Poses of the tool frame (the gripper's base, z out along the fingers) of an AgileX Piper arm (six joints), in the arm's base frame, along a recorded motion.
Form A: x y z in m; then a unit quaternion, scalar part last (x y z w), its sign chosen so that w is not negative.
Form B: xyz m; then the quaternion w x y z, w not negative. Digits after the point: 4 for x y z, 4 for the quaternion.
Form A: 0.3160 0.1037 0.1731 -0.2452 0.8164 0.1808 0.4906
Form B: 0.3160 0.1037 0.1731 0.4906 -0.2452 0.8164 0.1808
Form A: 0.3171 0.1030 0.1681 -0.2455 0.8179 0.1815 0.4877
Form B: 0.3171 0.1030 0.1681 0.4877 -0.2455 0.8179 0.1815
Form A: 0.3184 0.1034 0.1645 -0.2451 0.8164 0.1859 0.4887
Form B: 0.3184 0.1034 0.1645 0.4887 -0.2451 0.8164 0.1859
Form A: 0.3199 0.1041 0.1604 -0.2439 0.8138 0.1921 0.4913
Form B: 0.3199 0.1041 0.1604 0.4913 -0.2439 0.8138 0.1921
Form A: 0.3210 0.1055 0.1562 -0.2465 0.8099 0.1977 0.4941
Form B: 0.3210 0.1055 0.1562 0.4941 -0.2465 0.8099 0.1977
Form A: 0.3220 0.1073 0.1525 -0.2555 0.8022 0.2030 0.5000
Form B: 0.3220 0.1073 0.1525 0.5000 -0.2555 0.8022 0.2030
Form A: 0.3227 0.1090 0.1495 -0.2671 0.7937 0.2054 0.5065
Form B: 0.3227 0.1090 0.1495 0.5065 -0.2671 0.7937 0.2054
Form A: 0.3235 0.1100 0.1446 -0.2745 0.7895 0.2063 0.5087
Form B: 0.3235 0.1100 0.1446 0.5087 -0.2745 0.7895 0.2063
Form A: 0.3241 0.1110 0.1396 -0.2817 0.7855 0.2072 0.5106
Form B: 0.3241 0.1110 0.1396 0.5106 -0.2817 0.7855 0.2072
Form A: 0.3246 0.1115 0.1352 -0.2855 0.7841 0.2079 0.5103
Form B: 0.3246 0.1115 0.1352 0.5103 -0.2855 0.7841 0.2079
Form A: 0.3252 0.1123 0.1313 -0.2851 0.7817 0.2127 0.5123
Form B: 0.3252 0.1123 0.1313 0.5123 -0.2851 0.7817 0.2127
